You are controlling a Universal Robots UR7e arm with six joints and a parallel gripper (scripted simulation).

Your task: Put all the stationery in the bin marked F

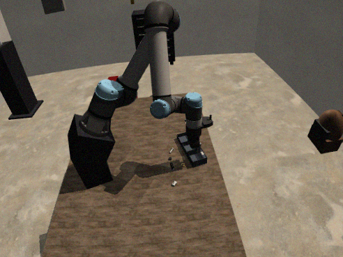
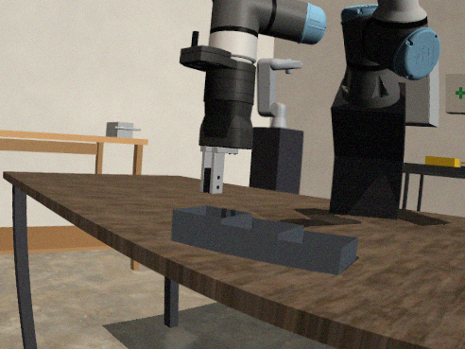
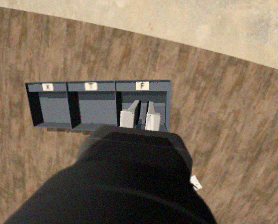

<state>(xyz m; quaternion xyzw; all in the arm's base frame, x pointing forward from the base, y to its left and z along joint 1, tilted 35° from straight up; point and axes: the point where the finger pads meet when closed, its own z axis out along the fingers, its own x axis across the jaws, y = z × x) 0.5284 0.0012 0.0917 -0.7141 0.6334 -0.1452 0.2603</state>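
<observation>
My gripper is now 3 cm past the tray, 8 cm to the right of it and 7 cm above it. The rest, counted from my hand: black ring 15 cm behind, 2 cm to the left, 9 cm below; yellow ring 8 cm behind, 3 cm to the right, 9 cm below; dark piece 14 cm behind, 4 cm to the right, 8 cm below.
</observation>
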